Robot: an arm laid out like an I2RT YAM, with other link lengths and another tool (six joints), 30 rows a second.
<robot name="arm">
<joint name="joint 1" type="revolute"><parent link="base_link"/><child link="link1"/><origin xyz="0.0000 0.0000 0.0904"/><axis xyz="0 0 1"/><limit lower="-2.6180" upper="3.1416"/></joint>
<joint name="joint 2" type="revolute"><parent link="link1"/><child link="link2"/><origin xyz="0.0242 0.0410 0.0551" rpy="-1.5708 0.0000 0.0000"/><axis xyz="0 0 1"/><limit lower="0.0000" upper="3.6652"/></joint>
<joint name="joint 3" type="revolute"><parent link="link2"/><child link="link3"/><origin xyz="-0.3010 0.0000 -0.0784" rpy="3.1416 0.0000 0.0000"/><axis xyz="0 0 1"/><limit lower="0.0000" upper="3.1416"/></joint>
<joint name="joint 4" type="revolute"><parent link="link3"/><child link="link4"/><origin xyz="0.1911 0.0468 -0.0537"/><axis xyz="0 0 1"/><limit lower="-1.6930" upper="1.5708"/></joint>
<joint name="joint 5" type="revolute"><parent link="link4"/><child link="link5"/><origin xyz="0.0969 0.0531 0.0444" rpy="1.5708 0.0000 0.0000"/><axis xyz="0 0 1"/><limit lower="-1.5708" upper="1.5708"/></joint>
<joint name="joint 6" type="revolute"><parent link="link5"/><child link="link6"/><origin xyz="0.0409 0.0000 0.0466" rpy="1.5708 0.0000 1.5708"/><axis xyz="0 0 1"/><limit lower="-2.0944" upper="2.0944"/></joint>
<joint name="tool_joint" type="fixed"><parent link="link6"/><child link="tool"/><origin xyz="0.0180 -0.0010 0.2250" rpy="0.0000 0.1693 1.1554"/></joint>
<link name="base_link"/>
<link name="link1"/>
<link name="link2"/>
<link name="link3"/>
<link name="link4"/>
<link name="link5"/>
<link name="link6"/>
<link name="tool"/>
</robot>
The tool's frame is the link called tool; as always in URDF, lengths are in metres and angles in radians.
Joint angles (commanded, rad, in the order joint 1, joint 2, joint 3, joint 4, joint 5, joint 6), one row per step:
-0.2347, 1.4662, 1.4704, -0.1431, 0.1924, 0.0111
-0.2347, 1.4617, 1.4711, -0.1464, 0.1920, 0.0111
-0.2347, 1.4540, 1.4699, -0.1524, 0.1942, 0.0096
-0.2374, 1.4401, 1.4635, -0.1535, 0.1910, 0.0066
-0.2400, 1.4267, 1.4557, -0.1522, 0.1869, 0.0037
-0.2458, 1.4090, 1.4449, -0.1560, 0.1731, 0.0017
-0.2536, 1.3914, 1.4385, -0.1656, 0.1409, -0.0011
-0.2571, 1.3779, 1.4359, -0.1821, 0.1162, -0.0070
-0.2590, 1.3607, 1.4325, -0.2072, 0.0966, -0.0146
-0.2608, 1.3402, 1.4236, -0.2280, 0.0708, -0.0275
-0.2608, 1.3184, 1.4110, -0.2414, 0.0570, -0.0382
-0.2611, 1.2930, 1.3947, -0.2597, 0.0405, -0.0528
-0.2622, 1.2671, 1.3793, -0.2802, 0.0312, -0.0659
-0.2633, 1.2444, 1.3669, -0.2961, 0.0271, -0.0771
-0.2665, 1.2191, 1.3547, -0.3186, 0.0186, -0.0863
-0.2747, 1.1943, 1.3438, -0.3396, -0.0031, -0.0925
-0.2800, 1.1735, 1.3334, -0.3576, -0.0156, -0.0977
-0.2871, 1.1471, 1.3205, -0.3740, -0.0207, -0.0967
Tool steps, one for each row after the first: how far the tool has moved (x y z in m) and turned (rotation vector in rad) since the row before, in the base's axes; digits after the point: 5 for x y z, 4 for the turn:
-0.00143, 0.00045, 0.00151, -0.0004, -0.0019, 0.0004
-0.00280, 0.00009, 0.00120, -0.0018, 0.0002, -0.0020
-0.00433, 0.00042, 0.00319, -0.0038, -0.0051, 0.0009
-0.00395, 0.00065, 0.00296, -0.0037, -0.0056, 0.0018
-0.00488, 0.00177, 0.00152, -0.0009, -0.0026, 0.0081
-0.00334, 0.00533, 0.00161, 0.0008, -0.0014, 0.0245
-0.00250, 0.00548, -0.00075, -0.0011, 0.0069, 0.0217
-0.00430, 0.00547, -0.00247, -0.0017, 0.0130, 0.0185
-0.00446, 0.00730, -0.00239, -0.0062, 0.0123, 0.0255
-0.00547, 0.00525, -0.00124, -0.0070, 0.0069, 0.0152
-0.00651, 0.00614, -0.00343, -0.0089, 0.0126, 0.0182
-0.00765, 0.00408, -0.00369, -0.0083, 0.0131, 0.0102
-0.00701, 0.00250, -0.00205, -0.0084, 0.0084, 0.0048
-0.00806, 0.00300, -0.00337, -0.0048, 0.0113, 0.0068
-0.00751, 0.00419, -0.00263, -0.0001, 0.0074, 0.0143
-0.00654, 0.00285, -0.00314, -0.0005, 0.0080, 0.0080
-0.00890, 0.00073, -0.00180, 0.0027, 0.0022, -0.0023

